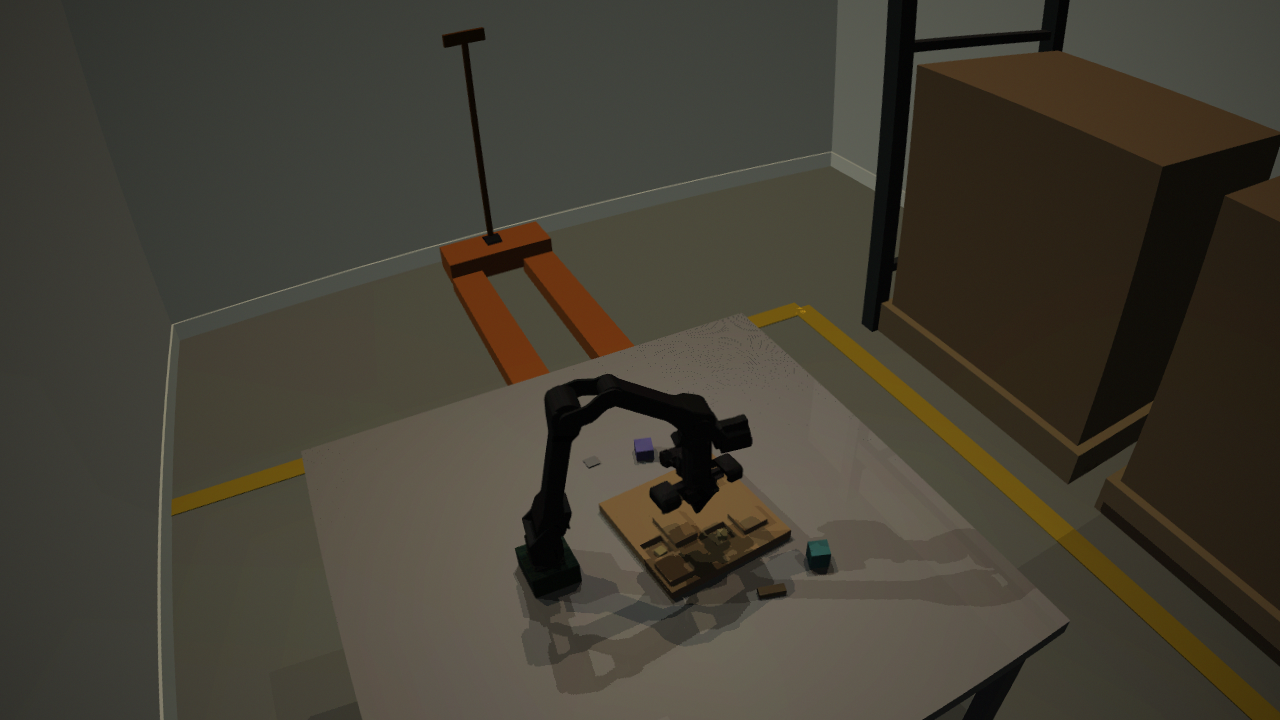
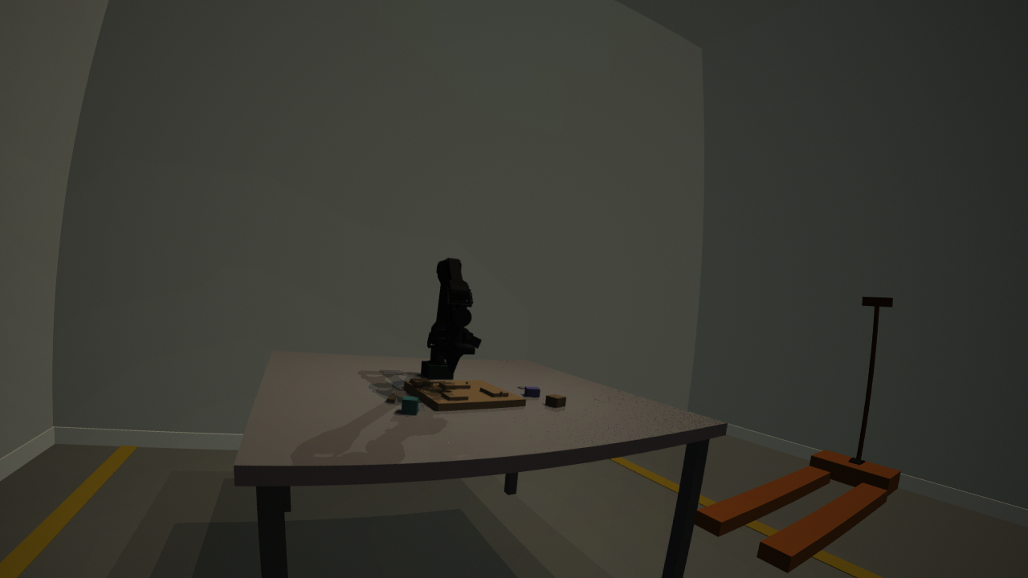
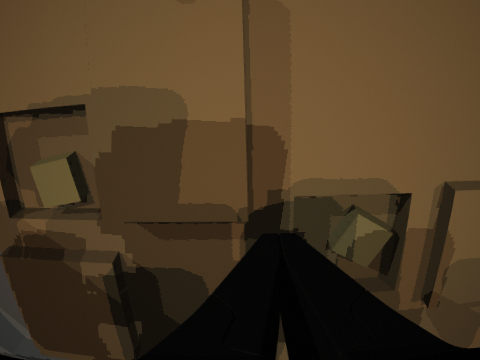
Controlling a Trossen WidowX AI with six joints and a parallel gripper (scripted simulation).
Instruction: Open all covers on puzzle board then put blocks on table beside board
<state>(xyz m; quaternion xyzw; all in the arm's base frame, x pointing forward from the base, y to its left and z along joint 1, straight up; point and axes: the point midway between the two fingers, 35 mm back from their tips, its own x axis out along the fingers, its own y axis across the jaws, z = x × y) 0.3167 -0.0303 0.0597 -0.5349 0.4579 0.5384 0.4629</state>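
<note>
My gripper tip is 6 cm above the wooden puzzle board, 3 cm to the right of it and 1 cm short of it. The rest, counted from my gripper tip: purple block 29 cm to the left, 6 cm below; then teal block 20 cm ahead, 17 cm to the right, 6 cm below; then small flat brown piece 20 cm to the right, 7 cm below, 7 cm ahead.
</note>
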